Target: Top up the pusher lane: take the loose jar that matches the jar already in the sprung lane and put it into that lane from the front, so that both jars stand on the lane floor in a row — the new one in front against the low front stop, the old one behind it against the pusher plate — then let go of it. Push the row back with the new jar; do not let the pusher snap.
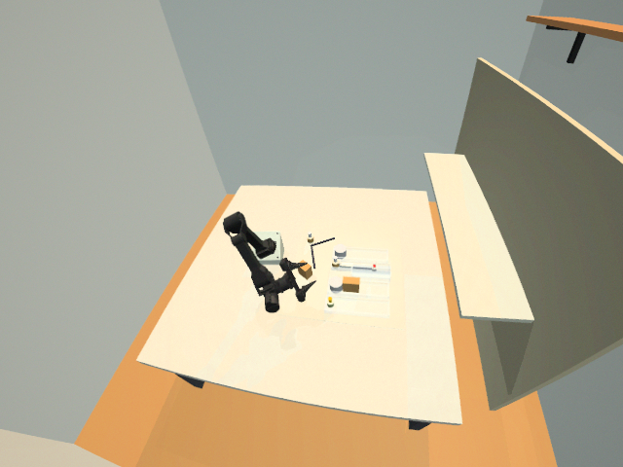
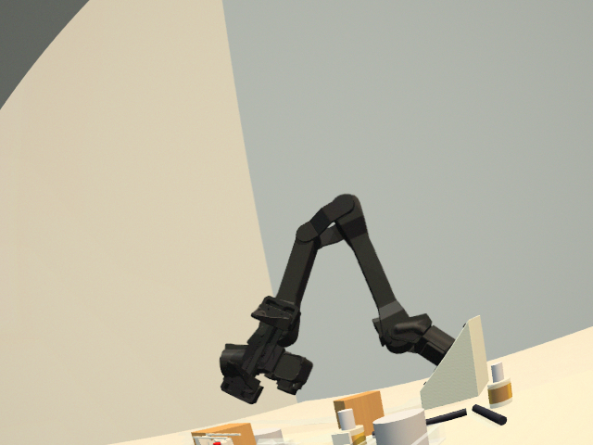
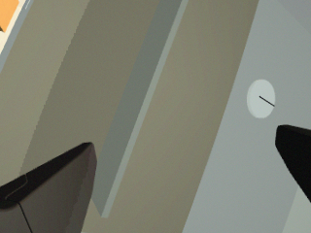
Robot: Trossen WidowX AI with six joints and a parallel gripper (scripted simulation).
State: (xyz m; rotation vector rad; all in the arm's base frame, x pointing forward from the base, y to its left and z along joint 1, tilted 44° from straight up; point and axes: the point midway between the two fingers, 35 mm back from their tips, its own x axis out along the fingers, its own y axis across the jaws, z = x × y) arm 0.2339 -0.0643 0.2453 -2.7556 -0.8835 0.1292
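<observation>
Right now my gripper tip is 16 cm short of the pusher plate, 17 cm to the right of it and 14 cm above it. Round my gripper tip: red mark (24 cm ahead, 16 cm to the left, 12 cm below); shelf unit (57 cm ahead, 24 cm to the left, 17 cm above); sprung lane (20 cm ahead, 17 cm to the left, 18 cm below).
</observation>
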